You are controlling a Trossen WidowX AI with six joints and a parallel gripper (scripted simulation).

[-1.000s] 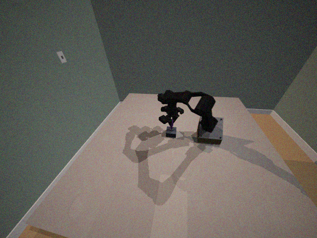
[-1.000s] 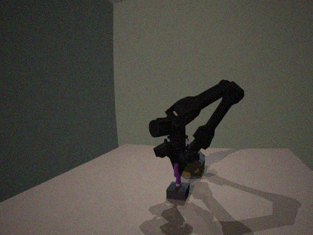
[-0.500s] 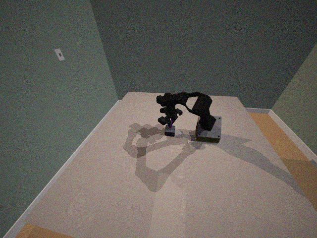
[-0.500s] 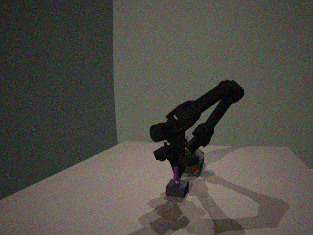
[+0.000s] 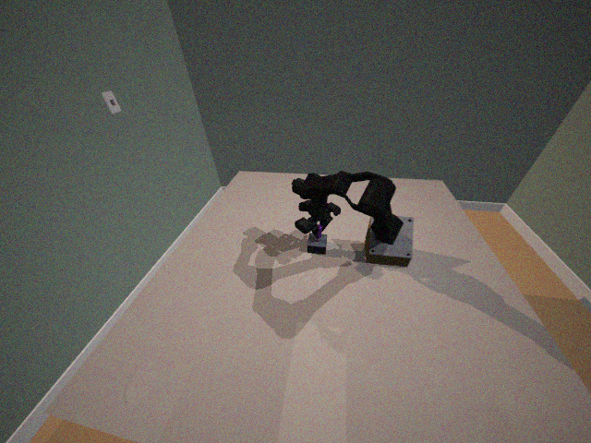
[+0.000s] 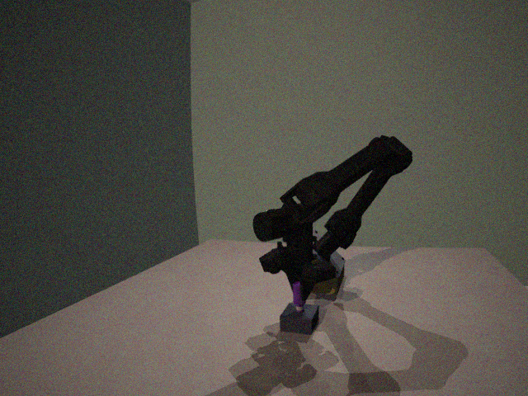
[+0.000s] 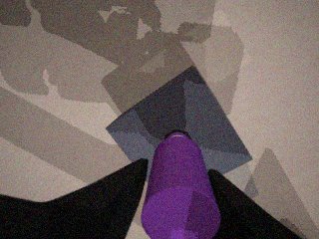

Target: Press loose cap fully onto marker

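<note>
Now: gripper tip 1 cm below the purple cap.
</note>
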